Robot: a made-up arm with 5 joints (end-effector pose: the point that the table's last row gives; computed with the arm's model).
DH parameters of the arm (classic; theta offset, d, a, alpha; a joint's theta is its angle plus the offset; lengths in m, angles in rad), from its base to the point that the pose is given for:
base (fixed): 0 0.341 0.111 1.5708
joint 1: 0 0.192 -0.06 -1.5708
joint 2: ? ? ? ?
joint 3: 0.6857 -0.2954 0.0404 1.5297
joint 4: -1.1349 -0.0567 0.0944 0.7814
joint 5: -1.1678 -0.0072 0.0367 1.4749
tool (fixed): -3.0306 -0.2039 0 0
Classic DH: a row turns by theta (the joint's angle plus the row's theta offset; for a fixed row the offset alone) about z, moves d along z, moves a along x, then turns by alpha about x.
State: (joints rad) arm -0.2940 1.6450 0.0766 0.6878 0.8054
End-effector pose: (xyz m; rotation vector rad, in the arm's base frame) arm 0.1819 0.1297 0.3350 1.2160 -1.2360 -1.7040
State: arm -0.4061 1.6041 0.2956 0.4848 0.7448
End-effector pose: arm 0.1614 0.1898 0.3764 1.3703 -1.1489 -1.4433
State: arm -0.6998 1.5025 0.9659 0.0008 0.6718
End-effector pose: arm 0.0568 0.2993 0.4577 1.6305 -1.0997 -0.7439
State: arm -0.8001 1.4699 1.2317 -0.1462 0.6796
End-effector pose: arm 0.0158 0.3187 0.4721 1.6789 -1.1533 -0.5071
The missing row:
joint 2: -1.4232 -0.0711 -0.0405 1.2885
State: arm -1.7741 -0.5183 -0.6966 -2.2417 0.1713
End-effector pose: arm -0.0858 -0.0254 0.0511 -0.1768 1.4619 -2.0264
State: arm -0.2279 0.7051 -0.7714 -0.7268 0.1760
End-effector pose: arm 0.3580 0.2413 0.0462 0.8212 -0.0045 -1.4914
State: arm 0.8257 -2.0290 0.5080 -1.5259 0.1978
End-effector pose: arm 0.3187 -0.6381 0.0327 0.5687 -0.8488 -2.8778
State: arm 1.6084 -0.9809 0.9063 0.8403 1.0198
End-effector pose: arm -0.0004 -0.3840 0.4351 0.1778 0.5355 0.4932
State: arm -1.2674 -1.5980 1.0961 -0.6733 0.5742
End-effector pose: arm 0.0064 -0.7486 0.2750 -1.8437 -0.8079 -0.1251
